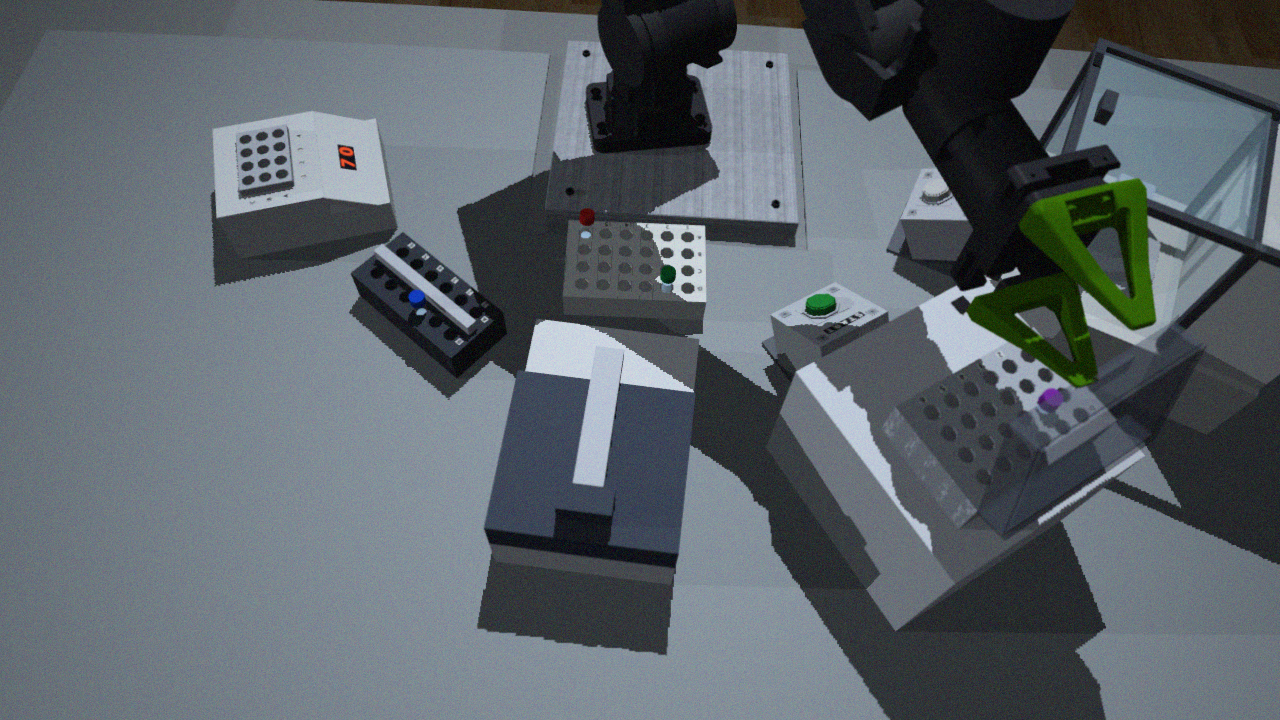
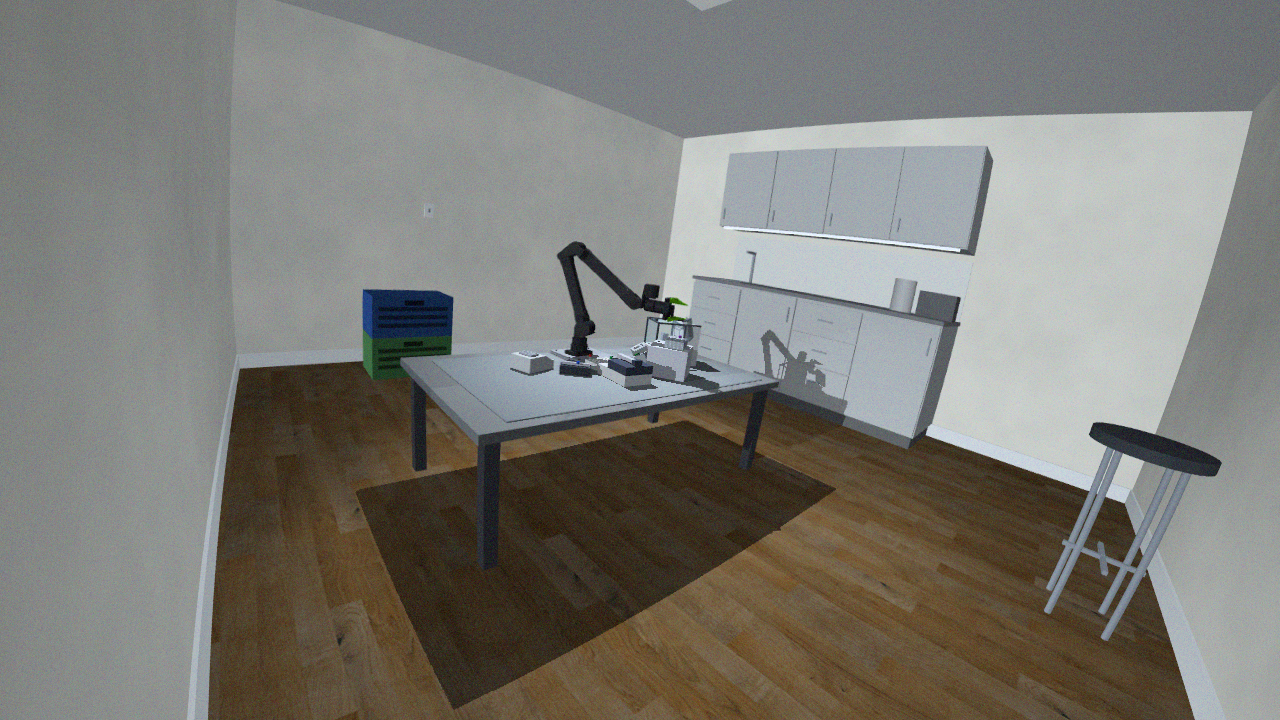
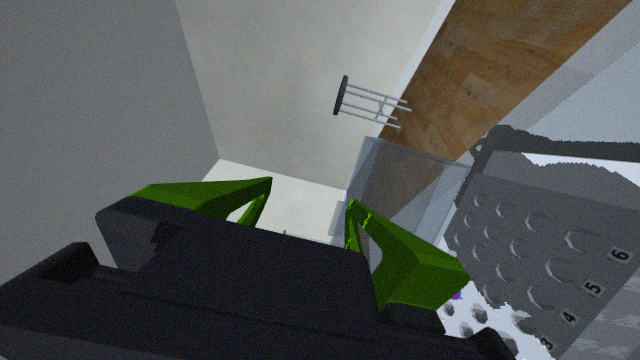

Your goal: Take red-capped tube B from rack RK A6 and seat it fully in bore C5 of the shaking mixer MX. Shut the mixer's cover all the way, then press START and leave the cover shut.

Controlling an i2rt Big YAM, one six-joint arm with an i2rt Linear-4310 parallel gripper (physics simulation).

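Places are measured from the arm's base along level axes (x ahead, y left, z up), in centimetres.
Pixels of known places: gripper, fingertip midpoint: (image 1: 1114, 357) (image 2: 686, 312) (image 3: 310, 194); arm's base at its link origin: (image 1: 647, 118) (image 2: 578, 353).
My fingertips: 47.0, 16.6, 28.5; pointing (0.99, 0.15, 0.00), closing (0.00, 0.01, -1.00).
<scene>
For each thing: its top centre in the pictures, then the offset to it from my fingertips, as dx, dy, dz. "*": a spot on its surface instead.
- red-capped tube B at its top centre: (image 1: 585, 215) -32.1, -24.8, -24.5
- white rack RK at its top centre: (image 1: 635, 259) (image 2: 601, 360) -28.4, -20.7, -27.0
- mixer's clear cover at its top centre: (image 1: 1134, 386) (image 3: 331, 210) (image 2: 689, 317) +0.9, +2.0, -2.2
- green button at its top centre: (image 1: 823, 299) -19.3, -6.2, -22.6
- green-capped tube at its top centre: (image 1: 668, 271) -25.1, -18.3, -24.6
- dark-lidded device at its top centre: (image 1: 600, 402) (image 2: 626, 355) -10.8, -26.1, -19.9
- dark block with a blue-capped tube, top centre: (image 1: 416, 296) -25.1, -40.1, -24.4
- white device with a red display, top centre: (image 1: 294, 150) (image 2: 533, 351) -41.8, -50.6, -23.0
- black-framed glass box at a spot on its surface: (image 1: 1172, 98) * -26.5, +21.9, -9.2
- white-knobbed box at a spot on its surface: (image 1: 921, 234) * -27.4, +6.1, -26.0
The red-capped tube B (image 1: 586, 216) stands upright at the back left corner of the white rack RK (image 1: 626, 311); the hole labels are too small to read. The shaking mixer MX (image 1: 841, 501) (image 3: 550, 192) stands at the right. A purple-capped tube (image 1: 1049, 399) (image 3: 455, 295) sits in its bore block. The mixer's clear cover (image 1: 1065, 447) (image 3: 415, 190) stands raised at its far side from the arm. A green button (image 1: 820, 304) is on a small box beside the mixer; its label is not legible. My gripper (image 1: 1112, 351) (image 2: 678, 309) (image 3: 310, 194) is open and empty, above the mixer near the cover.
A green-capped tube (image 1: 667, 274) is in the rack. A dark-lidded device (image 1: 537, 447) stands in front. A dark block with a blue-capped tube (image 1: 416, 296) and a white device with a red display (image 1: 347, 157) are left. A black-framed glass box (image 1: 1172, 98) and a white-knobbed box (image 1: 921, 234) are right.
</scene>
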